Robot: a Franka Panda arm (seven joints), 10 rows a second.
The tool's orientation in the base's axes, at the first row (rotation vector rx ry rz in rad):
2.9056, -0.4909, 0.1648
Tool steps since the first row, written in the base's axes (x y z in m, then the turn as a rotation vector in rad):
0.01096, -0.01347, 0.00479, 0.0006, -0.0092, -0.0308
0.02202, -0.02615, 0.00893, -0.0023, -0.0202, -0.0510
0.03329, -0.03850, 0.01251, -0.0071, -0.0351, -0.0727
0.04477, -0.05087, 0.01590, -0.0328, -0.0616, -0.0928
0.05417, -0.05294, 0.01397, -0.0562, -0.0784, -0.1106
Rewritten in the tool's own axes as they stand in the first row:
0.01519, 0.00962, -0.00107, -0.0009, 0.0032, 0.0320
0.03014, 0.01836, -0.00166, -0.0030, 0.0109, 0.0537
0.04510, 0.02664, -0.00175, -0.0059, 0.0227, 0.0776
0.06024, 0.03483, -0.00164, -0.0245, 0.0525, 0.1006
0.06945, 0.03327, 0.00140, -0.0437, 0.0730, 0.1196

